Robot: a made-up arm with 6 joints. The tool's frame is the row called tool.
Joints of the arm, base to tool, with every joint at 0 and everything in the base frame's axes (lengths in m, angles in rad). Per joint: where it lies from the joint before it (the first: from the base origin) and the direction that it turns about. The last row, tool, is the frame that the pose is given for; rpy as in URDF.
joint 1: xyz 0 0 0.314 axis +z
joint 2: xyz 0 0 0 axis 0 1 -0.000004
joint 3: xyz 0.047 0 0.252 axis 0 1 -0.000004
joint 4: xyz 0.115 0 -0.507 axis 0 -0.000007 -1
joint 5: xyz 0 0 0 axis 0 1 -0.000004
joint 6: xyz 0.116 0 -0.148 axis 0 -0.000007 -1
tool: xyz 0 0 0 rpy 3.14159 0 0
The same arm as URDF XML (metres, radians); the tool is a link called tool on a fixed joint. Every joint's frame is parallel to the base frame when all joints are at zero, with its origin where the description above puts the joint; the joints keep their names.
<robot name="arm">
  <joint name="joint 1" type="continuous">
    <parent link="base"/>
    <child link="link1"/>
    <origin xyz="0 0 0.314"/>
    <axis xyz="0 0 1"/>
  </joint>
  <joint name="joint 2" type="continuous">
    <parent link="link1"/>
    <child link="link2"/>
    <origin xyz="0 0 0"/>
    <axis xyz="0 1 0"/>
  </joint>
  <joint name="joint 3" type="continuous">
    <parent link="link2"/>
    <child link="link3"/>
    <origin xyz="0.047 0 0.252"/>
    <axis xyz="0 1 0"/>
  </joint>
  <joint name="joint 4" type="continuous">
    <parent link="link3"/>
    <child link="link4"/>
    <origin xyz="0.115 0 -0.507"/>
    <axis xyz="0 0 -1"/>
  </joint>
  <joint name="joint 5" type="continuous">
    <parent link="link4"/>
    <child link="link5"/>
    <origin xyz="0 0 0"/>
    <axis xyz="0 1 0"/>
  </joint>
  <joint name="joint 6" type="continuous">
    <parent link="link5"/>
    <child link="link6"/>
    <origin xyz="0.116 0 -0.148"/>
    <axis xyz="0 0 -1"/>
  </joint>
  <joint name="tool_joint" type="fixed">
    <parent link="link6"/>
    <child link="tool"/>
    <origin xyz="0 0 0" rpy="3.1416 0 0"/>
  </joint>
  <link name="base"/>
  <link name="link1"/>
  <link name="link2"/>
  <link name="link3"/>
  <link name="link4"/>
  <link name="link5"/>
  <link name="link6"/>
  <link name="tool"/>
</robot>

